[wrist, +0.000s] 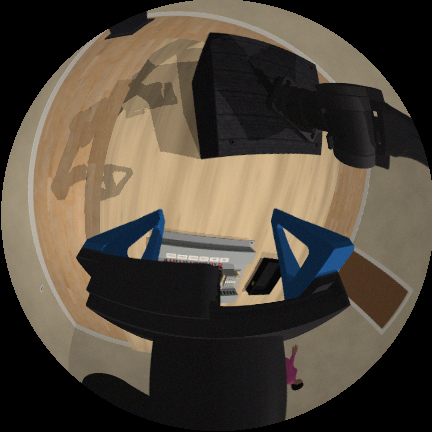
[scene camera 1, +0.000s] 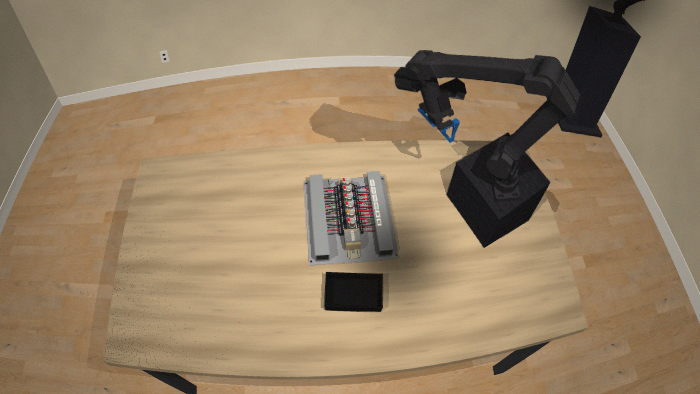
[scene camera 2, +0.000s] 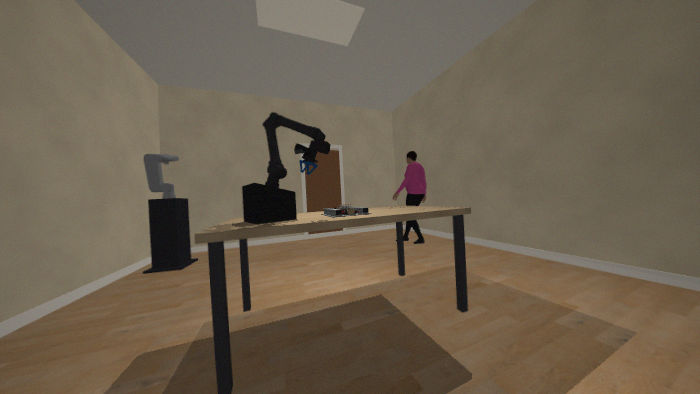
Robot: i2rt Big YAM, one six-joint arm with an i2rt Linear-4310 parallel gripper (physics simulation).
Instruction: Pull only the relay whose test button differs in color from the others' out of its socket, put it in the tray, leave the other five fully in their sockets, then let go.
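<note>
The relay with an orange test button stands in the row on the grey panel, second from the row's front end in scene camera 1. The other five relays have red buttons; one of them is in front of it and the others are behind. All six appear in line in their sockets, though seating depth is too small to tell. The black tray is empty, in front of the panel. My gripper is open and empty, high above the table's back right part. The wrist view hides most relays.
Two grey wire ducts flank the relays, with red and black wires between. A beige block sits at the row's front end. The arm's black base stands at right. A person in pink is beyond the table.
</note>
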